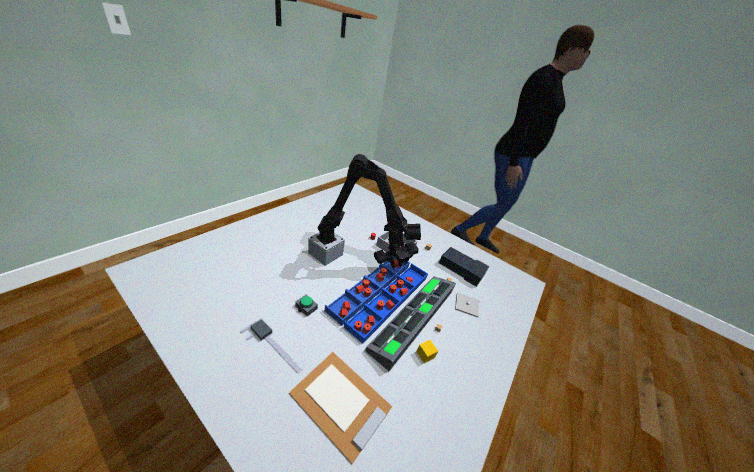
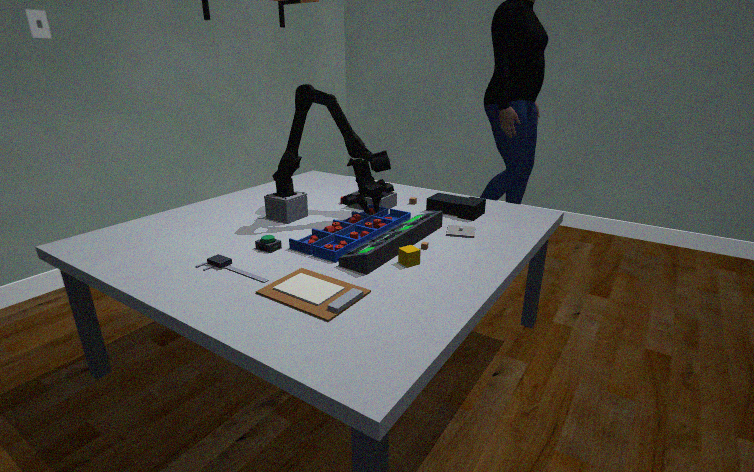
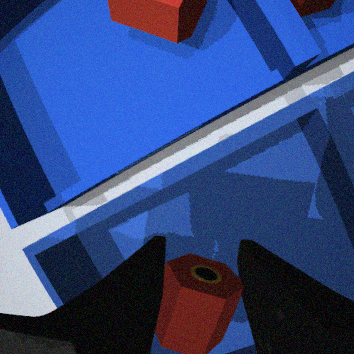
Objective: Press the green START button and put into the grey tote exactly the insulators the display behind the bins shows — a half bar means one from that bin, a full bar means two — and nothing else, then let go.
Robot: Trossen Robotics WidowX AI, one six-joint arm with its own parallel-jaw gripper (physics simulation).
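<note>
My gripper (image 3: 201, 248) (image 1: 395, 258) (image 2: 370, 205) is down in the far end bin of the blue bins (image 1: 330, 310) (image 2: 296, 244). It is shut on a red hexagonal insulator (image 3: 197, 302) that stands upright with its brass hole on top. Another red insulator (image 3: 154, 17) lies in the neighbouring bin. The display (image 1: 381, 354) (image 2: 361, 264) behind the bins shows green bars (image 1: 431, 285) (image 1: 425, 307) (image 1: 392, 346). The green START button (image 1: 306, 301) (image 2: 267, 239) sits left of the bins. The grey tote (image 1: 383, 242) (image 2: 387, 200) stands just beyond the gripper, partly hidden by the arm.
A loose red insulator (image 1: 372, 235) lies by the tote. A black box (image 1: 464, 265) (image 2: 456, 205), a yellow cube (image 1: 427, 350) (image 2: 409, 256), a white tile (image 1: 467, 304), a clipboard (image 1: 340, 405) and a scraper tool (image 1: 262, 329) lie around. A person (image 1: 530, 136) walks past the table.
</note>
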